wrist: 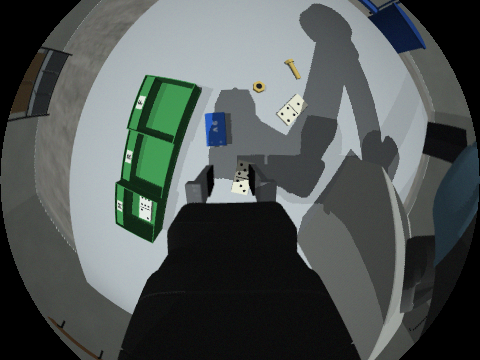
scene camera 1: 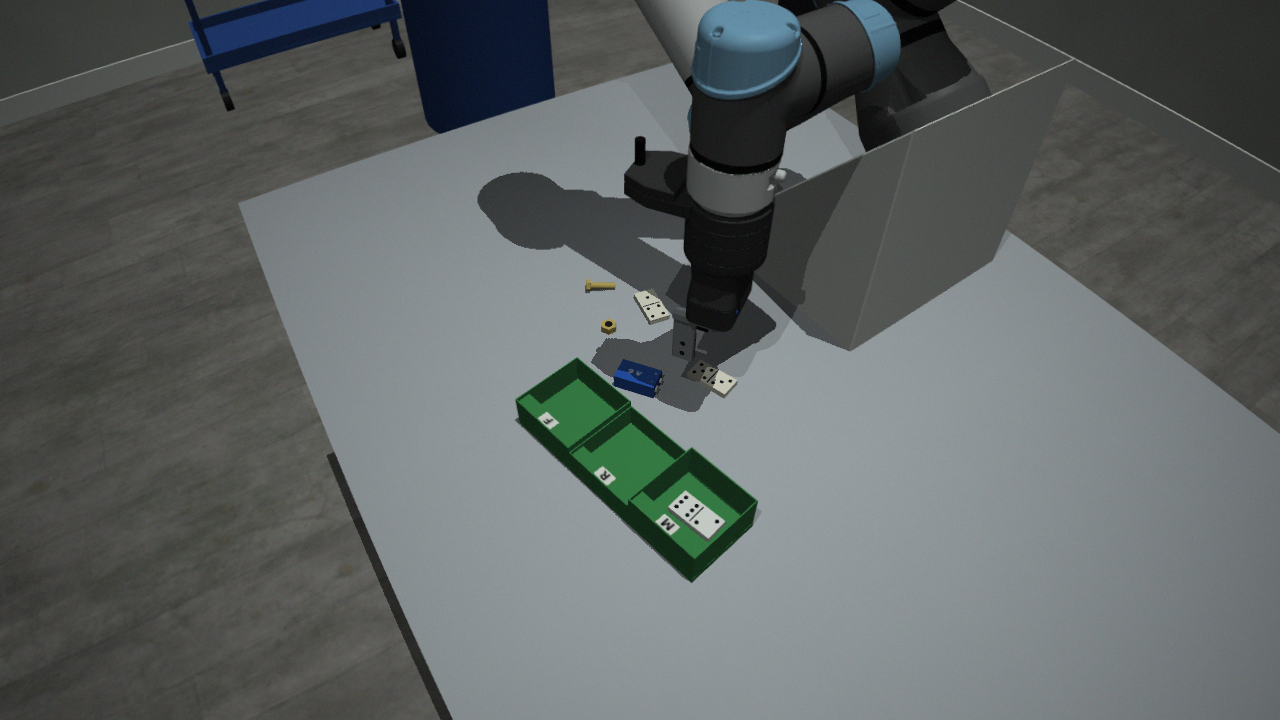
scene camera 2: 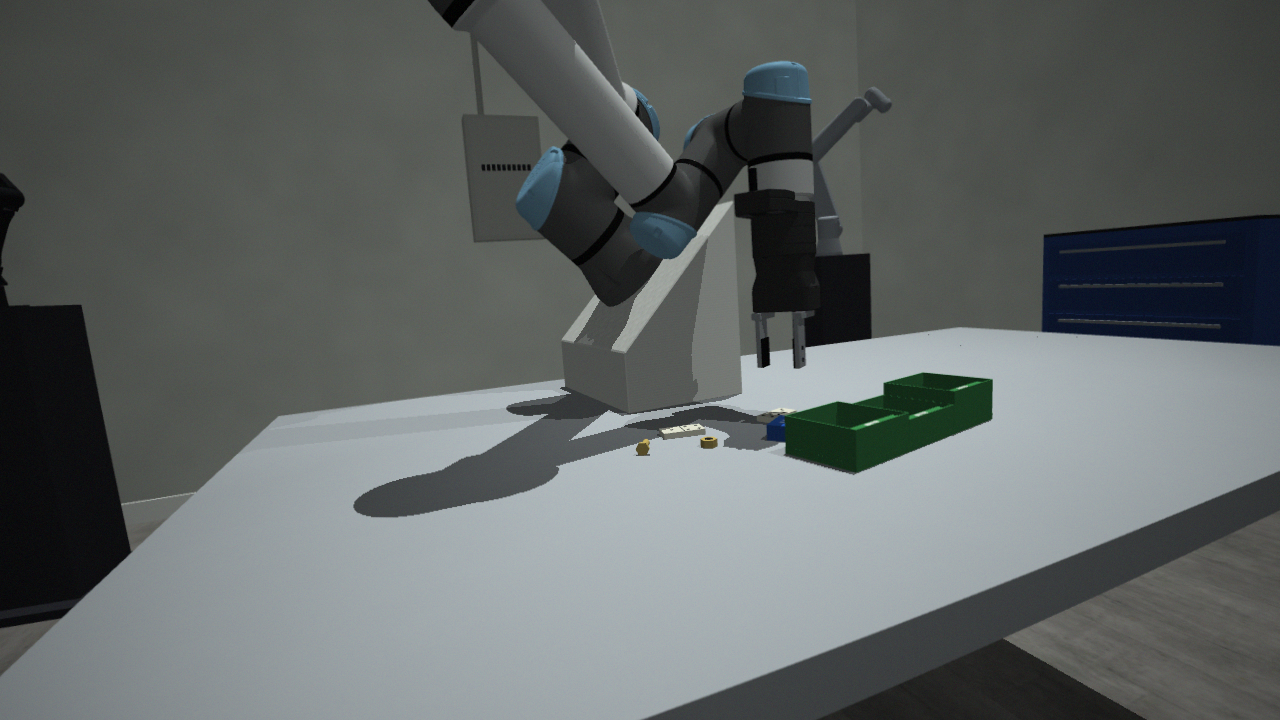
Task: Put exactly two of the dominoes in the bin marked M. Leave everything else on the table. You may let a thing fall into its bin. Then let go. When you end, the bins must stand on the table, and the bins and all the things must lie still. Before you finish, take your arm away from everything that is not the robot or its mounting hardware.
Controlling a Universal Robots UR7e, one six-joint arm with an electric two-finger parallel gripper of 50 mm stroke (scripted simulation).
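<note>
I see my gripper [scene camera 2: 781,366], which is also visible in the wrist view [wrist: 231,174] and in scene camera 1 [scene camera 1: 691,341]. There is a green three-part bin [scene camera 1: 585,422], and I can see it in the wrist view [wrist: 161,112] and in scene camera 2 [scene camera 2: 855,436] too. I also see a blue battery [scene camera 1: 631,376], a domino [scene camera 1: 703,373], a domino [scene camera 1: 689,510] and a domino [scene camera 1: 650,304].
</note>
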